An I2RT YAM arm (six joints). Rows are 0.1 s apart.
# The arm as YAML. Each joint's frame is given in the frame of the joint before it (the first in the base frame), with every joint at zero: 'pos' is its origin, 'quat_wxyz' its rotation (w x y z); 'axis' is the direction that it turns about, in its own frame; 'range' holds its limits. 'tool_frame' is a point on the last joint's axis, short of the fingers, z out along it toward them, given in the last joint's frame.
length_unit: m
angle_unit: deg
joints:
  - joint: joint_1
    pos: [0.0, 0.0, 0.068]
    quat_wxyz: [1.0, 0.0, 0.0, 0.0]
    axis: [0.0, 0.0, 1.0]
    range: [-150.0, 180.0]
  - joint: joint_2
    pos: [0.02, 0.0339, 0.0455]
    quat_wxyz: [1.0, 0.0, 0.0, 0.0]
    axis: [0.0, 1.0, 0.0]
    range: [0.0, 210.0]
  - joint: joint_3
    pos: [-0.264, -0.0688, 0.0]
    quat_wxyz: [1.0, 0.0, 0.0, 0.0]
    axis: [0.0, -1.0, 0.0]
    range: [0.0, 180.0]
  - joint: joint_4
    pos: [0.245, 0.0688, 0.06]
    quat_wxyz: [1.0, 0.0, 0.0, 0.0]
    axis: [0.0, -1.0, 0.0]
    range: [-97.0, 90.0]
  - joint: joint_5
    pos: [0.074, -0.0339, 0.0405]
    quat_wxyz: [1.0, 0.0, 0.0, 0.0]
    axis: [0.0, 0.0, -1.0]
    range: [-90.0, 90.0]
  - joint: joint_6
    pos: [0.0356, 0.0, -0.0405]
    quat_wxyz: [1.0, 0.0, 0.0, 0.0]
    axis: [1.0, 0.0, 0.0]
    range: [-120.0, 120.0]
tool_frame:
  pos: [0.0, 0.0, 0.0]
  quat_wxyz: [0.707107, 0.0, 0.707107, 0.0]
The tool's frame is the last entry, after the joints.
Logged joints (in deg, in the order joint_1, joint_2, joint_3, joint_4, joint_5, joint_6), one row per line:
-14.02, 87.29, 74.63, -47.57, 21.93, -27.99
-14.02, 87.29, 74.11, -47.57, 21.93, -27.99
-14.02, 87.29, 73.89, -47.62, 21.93, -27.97
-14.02, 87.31, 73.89, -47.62, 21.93, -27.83
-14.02, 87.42, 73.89, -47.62, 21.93, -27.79
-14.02, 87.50, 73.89, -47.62, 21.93, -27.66
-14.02, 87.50, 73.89, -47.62, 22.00, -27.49
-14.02, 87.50, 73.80, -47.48, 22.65, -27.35
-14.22, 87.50, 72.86, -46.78, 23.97, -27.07
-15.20, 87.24, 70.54, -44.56, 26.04, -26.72
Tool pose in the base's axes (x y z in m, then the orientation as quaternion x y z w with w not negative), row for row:
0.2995, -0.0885, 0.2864, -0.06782, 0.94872, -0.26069, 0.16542
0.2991, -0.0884, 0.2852, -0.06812, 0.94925, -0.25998, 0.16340
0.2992, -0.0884, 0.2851, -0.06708, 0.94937, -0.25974, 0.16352
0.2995, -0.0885, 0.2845, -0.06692, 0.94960, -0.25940, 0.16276
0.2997, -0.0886, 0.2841, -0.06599, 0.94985, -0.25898, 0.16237
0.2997, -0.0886, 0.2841, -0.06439, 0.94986, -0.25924, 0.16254
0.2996, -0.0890, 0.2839, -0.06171, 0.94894, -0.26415, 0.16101
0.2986, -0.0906, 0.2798, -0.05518, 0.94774, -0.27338, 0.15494
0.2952, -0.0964, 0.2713, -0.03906, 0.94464, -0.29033, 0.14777
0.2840, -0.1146, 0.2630, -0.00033, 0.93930, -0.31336, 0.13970
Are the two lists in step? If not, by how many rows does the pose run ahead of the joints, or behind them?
The pose runs 1 row ahead of the joints: the pose in row i belongs to the joints in row i + 1.
